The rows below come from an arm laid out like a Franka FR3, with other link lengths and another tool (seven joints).
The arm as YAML. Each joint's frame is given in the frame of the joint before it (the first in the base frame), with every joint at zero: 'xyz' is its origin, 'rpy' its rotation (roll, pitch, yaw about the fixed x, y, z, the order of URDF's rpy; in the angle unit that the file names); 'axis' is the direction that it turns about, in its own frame. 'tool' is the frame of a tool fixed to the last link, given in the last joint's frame.
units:
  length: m
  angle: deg
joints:
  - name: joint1
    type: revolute
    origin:
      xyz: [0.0, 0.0, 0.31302]
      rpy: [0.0, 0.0, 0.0]
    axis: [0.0, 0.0, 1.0]
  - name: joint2
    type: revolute
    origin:
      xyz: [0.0, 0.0, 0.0]
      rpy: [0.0, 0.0, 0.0]
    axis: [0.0, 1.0, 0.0]
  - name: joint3
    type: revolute
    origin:
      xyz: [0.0, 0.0, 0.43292]
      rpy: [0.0, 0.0, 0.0]
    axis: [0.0, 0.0, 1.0]
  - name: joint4
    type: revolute
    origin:
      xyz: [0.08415, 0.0, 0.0]
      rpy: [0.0, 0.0, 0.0]
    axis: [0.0, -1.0, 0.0]
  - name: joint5
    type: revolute
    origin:
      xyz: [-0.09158, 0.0, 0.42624]
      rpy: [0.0, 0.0, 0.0]
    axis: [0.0, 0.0, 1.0]
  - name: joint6
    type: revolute
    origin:
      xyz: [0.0, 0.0, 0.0]
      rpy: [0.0, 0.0, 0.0]
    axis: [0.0, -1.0, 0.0]
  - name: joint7
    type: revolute
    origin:
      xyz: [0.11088, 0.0, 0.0]
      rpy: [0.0, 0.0, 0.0]
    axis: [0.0, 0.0, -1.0]
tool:
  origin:
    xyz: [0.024, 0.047, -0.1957]
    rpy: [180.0, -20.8, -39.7]
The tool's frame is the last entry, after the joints.
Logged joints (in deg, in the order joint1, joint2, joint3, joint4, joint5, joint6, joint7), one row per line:
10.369, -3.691, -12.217, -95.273, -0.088, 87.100, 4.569
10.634, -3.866, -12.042, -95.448, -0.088, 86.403, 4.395
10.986, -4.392, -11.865, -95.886, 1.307, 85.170, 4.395
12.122, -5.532, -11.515, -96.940, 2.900, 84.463, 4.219
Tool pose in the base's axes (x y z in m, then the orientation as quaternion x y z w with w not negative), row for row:
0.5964, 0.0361, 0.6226, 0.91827, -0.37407, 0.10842, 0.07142
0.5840, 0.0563, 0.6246, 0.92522, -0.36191, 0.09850, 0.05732
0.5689, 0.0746, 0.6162, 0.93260, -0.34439, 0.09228, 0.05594
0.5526, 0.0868, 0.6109, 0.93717, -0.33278, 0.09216, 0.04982
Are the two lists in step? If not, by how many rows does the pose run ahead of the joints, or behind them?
The pose runs 2 rows ahead of the joints: the pose in row i belongs to the joints in row i + 2.
